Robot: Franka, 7 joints.
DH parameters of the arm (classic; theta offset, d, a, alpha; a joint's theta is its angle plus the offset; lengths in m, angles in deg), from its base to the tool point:
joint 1: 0 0.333 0 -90
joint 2: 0 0 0 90
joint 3: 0 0.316 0.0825 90
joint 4: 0 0 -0.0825 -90
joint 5: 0 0.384 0 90
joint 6: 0 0 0.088 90
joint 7: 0 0.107 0 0
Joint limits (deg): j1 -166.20..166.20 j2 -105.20..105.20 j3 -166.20..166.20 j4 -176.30..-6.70 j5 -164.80..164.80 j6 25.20..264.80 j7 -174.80..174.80
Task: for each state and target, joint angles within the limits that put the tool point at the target. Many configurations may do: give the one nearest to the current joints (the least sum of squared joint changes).
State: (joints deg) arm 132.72 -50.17 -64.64 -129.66 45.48 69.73 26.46
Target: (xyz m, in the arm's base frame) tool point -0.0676 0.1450 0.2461
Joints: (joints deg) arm 138.83 -23.28 -65.16 -175.31 32.11 80.74 26.46
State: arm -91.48 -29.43 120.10 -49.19 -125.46 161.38 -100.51
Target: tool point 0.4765 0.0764 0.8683
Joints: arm -105.28 6.90 111.57 -66.20 -133.45 195.32 -100.51
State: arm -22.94 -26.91 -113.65 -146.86 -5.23 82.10 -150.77
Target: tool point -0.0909 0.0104 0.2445
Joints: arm -35.90 -5.97 -126.81 -172.02 -18.55 54.20 -150.77
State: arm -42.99 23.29 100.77 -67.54 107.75 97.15 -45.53
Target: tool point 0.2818 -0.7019 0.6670
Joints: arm -93.15 68.59 85.53 -41.50 114.04 98.02 -45.53
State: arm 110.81 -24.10 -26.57 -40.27 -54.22 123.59 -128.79
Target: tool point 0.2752 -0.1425 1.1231
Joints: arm 115.08 -33.87 -34.86 -32.24 -55.74 130.56 -128.79
